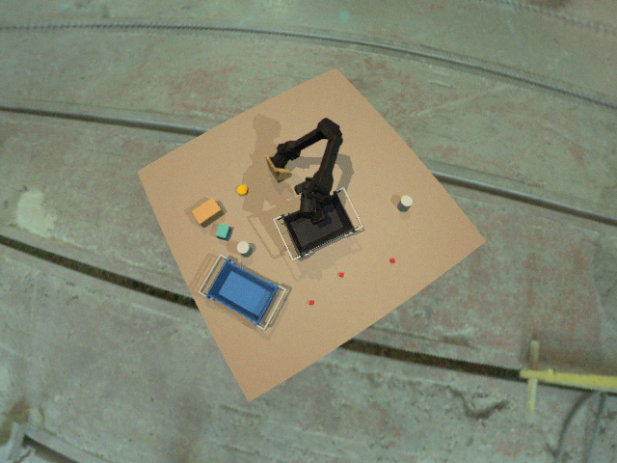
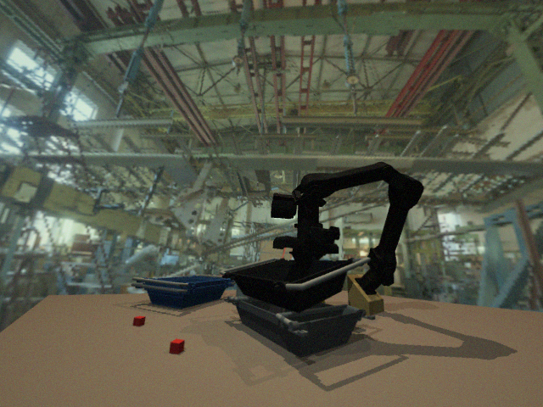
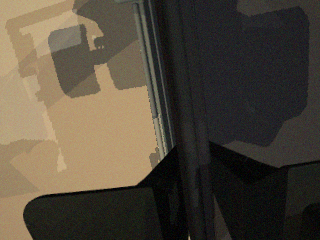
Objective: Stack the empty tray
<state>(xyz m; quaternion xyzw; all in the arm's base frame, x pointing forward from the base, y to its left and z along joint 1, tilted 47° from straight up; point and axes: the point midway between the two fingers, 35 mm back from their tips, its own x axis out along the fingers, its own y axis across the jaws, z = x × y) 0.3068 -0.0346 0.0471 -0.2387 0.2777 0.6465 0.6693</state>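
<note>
My gripper tip is 8 cm short of the black tray, 2 cm below it and 1 cm to the left of it. Round my gripper tip: teal cube: 39 cm to the right, 14 cm behind, 9 cm below; orange box: 41 cm to the right, 27 cm behind, 8 cm below; yellow disc: 30 cm behind, 22 cm to the right, 10 cm below.
</note>
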